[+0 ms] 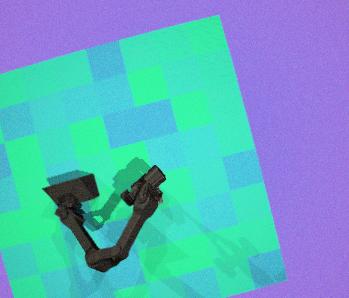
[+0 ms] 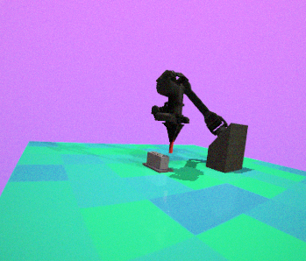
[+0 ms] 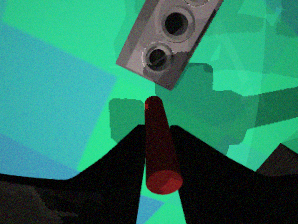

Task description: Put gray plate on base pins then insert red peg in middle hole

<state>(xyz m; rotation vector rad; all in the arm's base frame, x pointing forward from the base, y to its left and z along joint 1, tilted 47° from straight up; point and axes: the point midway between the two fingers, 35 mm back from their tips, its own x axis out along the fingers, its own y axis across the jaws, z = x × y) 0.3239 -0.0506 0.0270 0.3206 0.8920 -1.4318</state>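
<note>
The gray plate is 10 mm ahead of my gripper tip, 60 mm to the right of it and 70 mm below it. From my gripper tip the other things lie so: red peg: right at my gripper tip; base: 60 mm to the right, 110 mm below.
</note>
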